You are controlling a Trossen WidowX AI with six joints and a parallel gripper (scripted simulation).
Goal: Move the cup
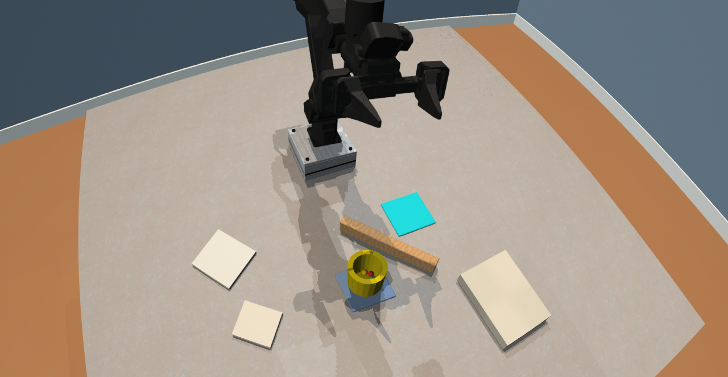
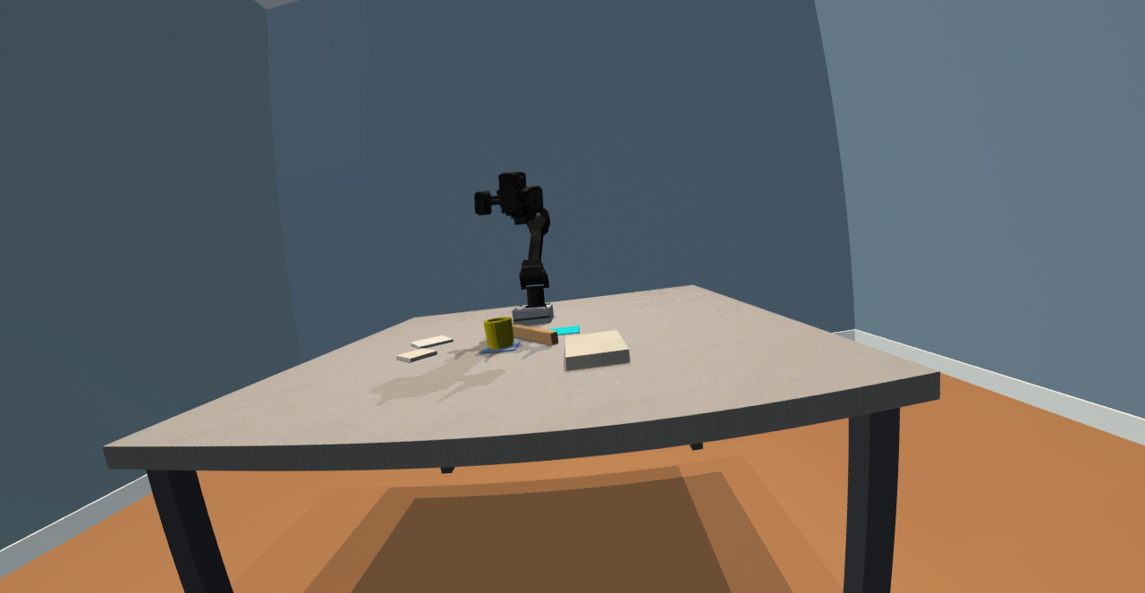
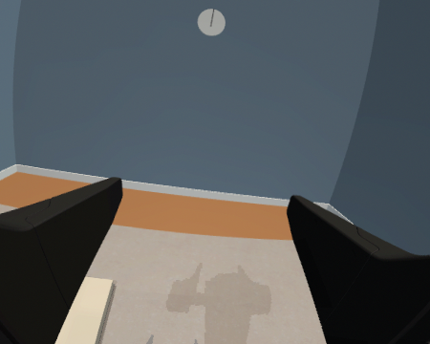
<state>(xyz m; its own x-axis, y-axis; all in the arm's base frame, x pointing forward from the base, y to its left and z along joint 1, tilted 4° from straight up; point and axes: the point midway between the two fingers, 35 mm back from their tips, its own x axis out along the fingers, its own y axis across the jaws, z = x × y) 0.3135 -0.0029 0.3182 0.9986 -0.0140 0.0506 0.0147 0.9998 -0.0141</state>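
The yellow cup is 20 mm ahead of my gripper tip, 40 mm to the right of it and 350 mm below it. Round my gripper tip: cyan pad: 110 mm behind, 100 mm to the left, 390 mm below; blue pad: 20 mm ahead, 40 mm to the right, 390 mm below.
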